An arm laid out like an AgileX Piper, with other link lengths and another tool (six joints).
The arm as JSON. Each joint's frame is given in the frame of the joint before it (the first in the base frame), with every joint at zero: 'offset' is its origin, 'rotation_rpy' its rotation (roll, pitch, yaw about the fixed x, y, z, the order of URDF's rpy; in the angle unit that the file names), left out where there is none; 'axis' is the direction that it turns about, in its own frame. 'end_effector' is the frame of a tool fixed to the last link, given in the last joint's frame.
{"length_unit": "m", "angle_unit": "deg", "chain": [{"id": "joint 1", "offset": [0.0, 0.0, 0.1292], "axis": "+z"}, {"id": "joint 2", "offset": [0.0, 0.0, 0.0], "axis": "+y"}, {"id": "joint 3", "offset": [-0.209, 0.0, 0.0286], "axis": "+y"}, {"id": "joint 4", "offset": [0.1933, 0.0, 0.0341], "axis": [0.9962, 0.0, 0.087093]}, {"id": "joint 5", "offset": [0.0, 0.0, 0.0], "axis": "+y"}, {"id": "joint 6", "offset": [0.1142, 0.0, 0.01], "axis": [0.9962, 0.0, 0.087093]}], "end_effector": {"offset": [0.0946, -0.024, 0.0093], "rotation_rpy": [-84.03, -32.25, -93.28]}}
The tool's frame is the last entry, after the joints.
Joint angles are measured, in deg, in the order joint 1, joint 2, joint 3, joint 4, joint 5, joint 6. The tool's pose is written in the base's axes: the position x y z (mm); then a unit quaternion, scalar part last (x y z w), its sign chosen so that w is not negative. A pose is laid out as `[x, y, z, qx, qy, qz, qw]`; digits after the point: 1 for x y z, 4 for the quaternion.
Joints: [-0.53, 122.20, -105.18, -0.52, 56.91, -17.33]
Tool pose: [413.2, -28.0, 74.3, -0.9219, 0.3411, -0.1741, 0.0579]
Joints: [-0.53, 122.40, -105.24, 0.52, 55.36, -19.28]
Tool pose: [419.0, -24.7, 75.3, -0.9242, 0.3280, -0.1838, 0.0667]
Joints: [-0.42, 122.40, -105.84, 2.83, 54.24, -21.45]
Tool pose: [425.7, -16.9, 79.8, -0.9249, 0.3162, -0.1933, 0.0855]
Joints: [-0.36, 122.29, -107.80, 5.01, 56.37, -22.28]
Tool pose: [426.2, -9.7, 86.8, -0.9249, 0.3147, -0.1878, 0.1012]
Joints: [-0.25, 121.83, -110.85, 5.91, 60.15, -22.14]
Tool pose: [424.6, -5.4, 99.3, -0.9250, 0.3148, -0.1828, 0.1089]
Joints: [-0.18, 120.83, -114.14, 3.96, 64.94, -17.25]
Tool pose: [418.2, -11.0, 115.0, -0.9152, 0.3466, -0.1793, 0.1007]
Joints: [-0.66, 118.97, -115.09, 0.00, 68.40, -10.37]
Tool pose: [407.0, -28.1, 127.8, -0.8959, 0.3980, -0.1817, 0.0775]
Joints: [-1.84, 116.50, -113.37, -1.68, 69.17, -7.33]
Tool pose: [397.2, -42.1, 135.9, -0.8816, 0.4285, -0.1861, 0.0671]
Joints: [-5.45, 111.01, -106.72, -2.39, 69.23, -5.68]
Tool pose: [372.1, -67.5, 140.9, -0.8633, 0.4684, -0.1800, 0.0542]
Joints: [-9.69, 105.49, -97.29, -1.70, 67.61, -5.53]
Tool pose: [341.7, -88.3, 133.0, -0.8477, 0.5032, -0.1613, 0.0463]
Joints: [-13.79, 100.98, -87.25, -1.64, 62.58, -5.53]
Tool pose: [317.7, -107.9, 119.4, -0.8304, 0.5327, -0.1585, 0.0399]
